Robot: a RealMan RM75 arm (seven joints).
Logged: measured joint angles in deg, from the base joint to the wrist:
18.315, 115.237, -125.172, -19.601, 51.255, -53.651, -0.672
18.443, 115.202, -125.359, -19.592, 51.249, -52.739, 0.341
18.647, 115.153, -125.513, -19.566, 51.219, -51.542, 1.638
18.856, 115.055, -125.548, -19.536, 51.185, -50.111, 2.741
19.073, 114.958, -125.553, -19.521, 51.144, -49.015, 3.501
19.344, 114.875, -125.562, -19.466, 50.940, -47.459, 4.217
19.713, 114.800, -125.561, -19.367, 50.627, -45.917, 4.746
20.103, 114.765, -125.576, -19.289, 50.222, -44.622, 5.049
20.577, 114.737, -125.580, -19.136, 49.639, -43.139, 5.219
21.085, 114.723, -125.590, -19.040, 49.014, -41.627, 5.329
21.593, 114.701, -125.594, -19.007, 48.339, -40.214, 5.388
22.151, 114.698, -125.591, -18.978, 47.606, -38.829, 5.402
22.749, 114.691, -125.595, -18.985, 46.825, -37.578, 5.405
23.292, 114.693, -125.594, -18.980, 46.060, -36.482, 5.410
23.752, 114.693, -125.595, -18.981, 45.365, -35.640, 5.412
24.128, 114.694, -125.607, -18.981, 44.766, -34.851, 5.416
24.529, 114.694, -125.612, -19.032, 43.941, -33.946, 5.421
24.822, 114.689, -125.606, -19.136, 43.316, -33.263, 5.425
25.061, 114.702, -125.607, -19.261, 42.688, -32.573, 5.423
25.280, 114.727, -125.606, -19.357, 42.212, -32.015, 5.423
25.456, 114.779, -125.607, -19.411, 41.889, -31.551, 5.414
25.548, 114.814, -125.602, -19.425, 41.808, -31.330, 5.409
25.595, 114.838, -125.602, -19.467, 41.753, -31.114, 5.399
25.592, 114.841, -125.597, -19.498, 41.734, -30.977, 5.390
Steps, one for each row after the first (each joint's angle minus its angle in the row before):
0.128, -0.035, -0.187, 0.009, -0.006, 0.912, 1.013
0.204, -0.049, -0.154, 0.026, -0.030, 1.197, 1.297
0.209, -0.098, -0.035, 0.030, -0.034, 1.431, 1.103
0.217, -0.097, -0.005, 0.015, -0.041, 1.096, 0.760
0.271, -0.083, -0.009, 0.055, -0.204, 1.556, 0.716
0.369, -0.075, 0.001, 0.099, -0.313, 1.542, 0.529
0.390, -0.035, -0.015, 0.078, -0.405, 1.295, 0.303
0.474, -0.028, -0.004, 0.153, -0.583, 1.483, 0.170
0.508, -0.014, -0.010, 0.096, -0.625, 1.512, 0.110
0.508, -0.022, -0.004, 0.033, -0.675, 1.413, 0.059
0.558, -0.003, 0.003, 0.029, -0.733, 1.385, 0.014
0.598, -0.007, -0.004, -0.007, -0.781, 1.251, 0.003
0.543, 0.002, 0.001, 0.005, -0.765, 1.096, 0.005
0.460, 0.000, -0.001, -0.001, -0.695, 0.842, 0.002
0.376, 0.001, -0.012, 0.000, -0.599, 0.789, 0.004
0.401, 0.000, -0.005, -0.051, -0.825, 0.905, 0.005
0.293, -0.005, 0.006, -0.104, -0.625, 0.683, 0.004
0.239, 0.013, -0.001, -0.125, -0.628, 0.690, -0.002
0.219, 0.025, 0.001, -0.096, -0.476, 0.558, 0.000
0.176, 0.052, -0.001, -0.054, -0.323, 0.464, -0.009
0.092, 0.035, 0.005, -0.014, -0.081, 0.221, -0.005
0.047, 0.024, 0.000, -0.042, -0.055, 0.216, -0.010
-0.003, 0.003, 0.005, -0.031, -0.019, 0.137, -0.009

